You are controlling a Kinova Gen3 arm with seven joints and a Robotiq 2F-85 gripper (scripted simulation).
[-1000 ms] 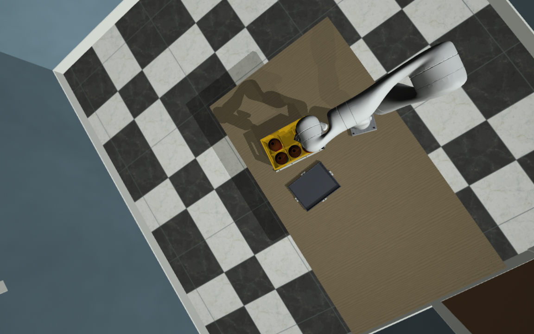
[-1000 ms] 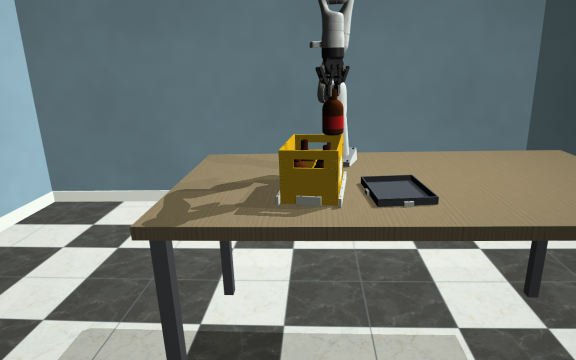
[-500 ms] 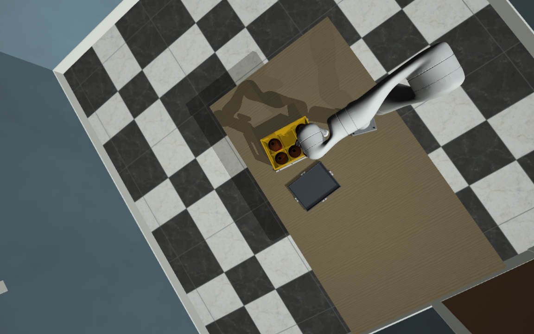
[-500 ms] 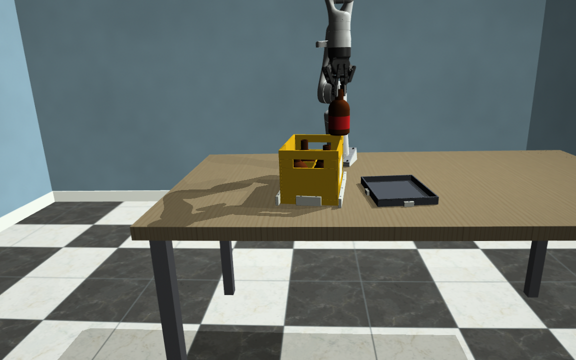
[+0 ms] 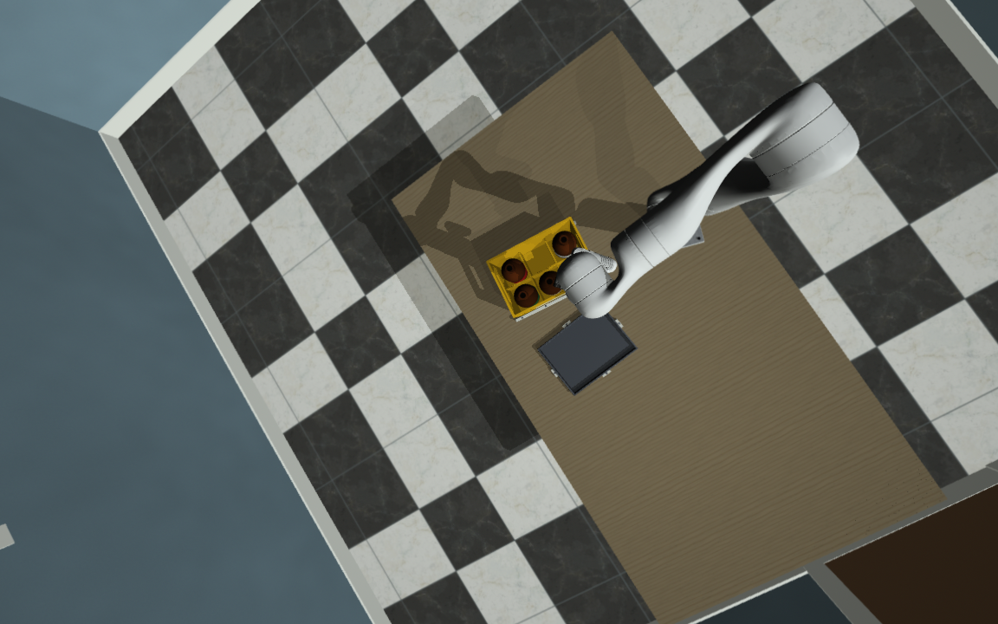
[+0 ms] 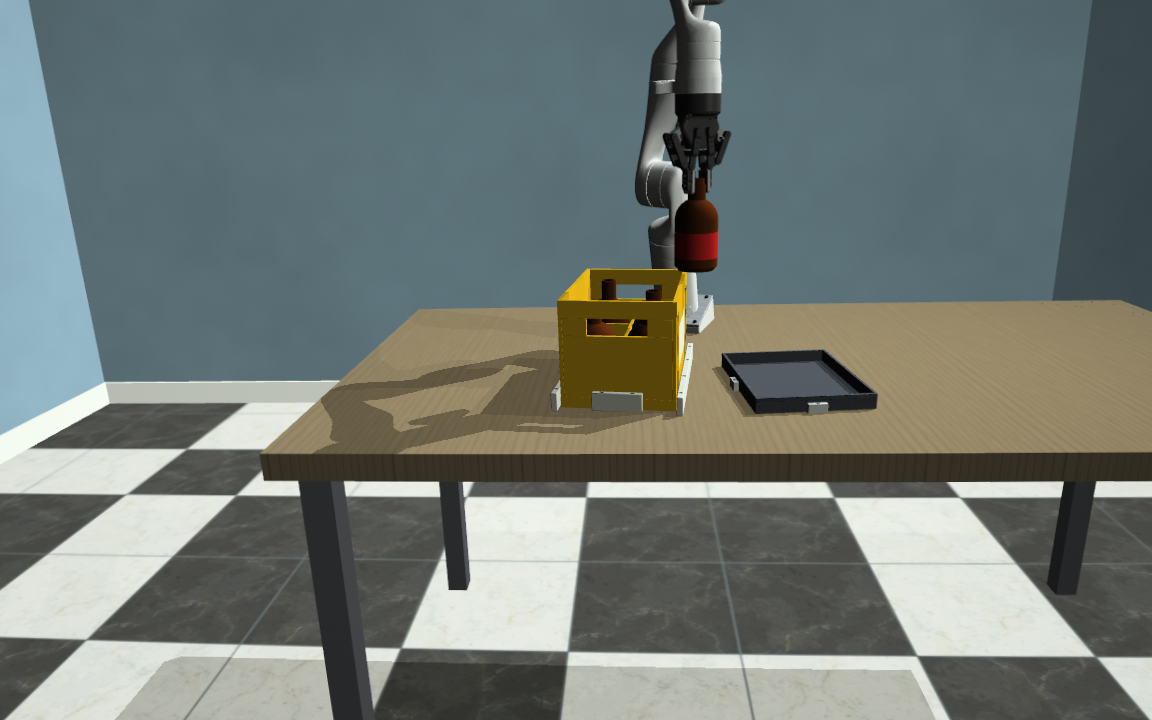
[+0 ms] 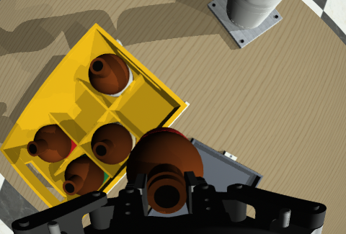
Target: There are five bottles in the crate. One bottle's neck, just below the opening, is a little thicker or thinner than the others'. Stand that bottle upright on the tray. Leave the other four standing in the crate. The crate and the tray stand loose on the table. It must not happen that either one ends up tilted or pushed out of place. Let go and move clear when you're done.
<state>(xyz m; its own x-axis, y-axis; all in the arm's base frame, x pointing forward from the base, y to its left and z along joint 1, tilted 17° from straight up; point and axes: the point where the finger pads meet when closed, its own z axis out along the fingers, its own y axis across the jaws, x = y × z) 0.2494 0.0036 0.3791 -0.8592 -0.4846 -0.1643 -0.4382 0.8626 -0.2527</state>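
The brown bottle is 7 cm below my hand. The rest, counted from my hand: yellow crate: 3 cm ahead, 13 cm to the right, 25 cm below; then dark tray: 11 cm ahead, 14 cm to the left, 32 cm below.
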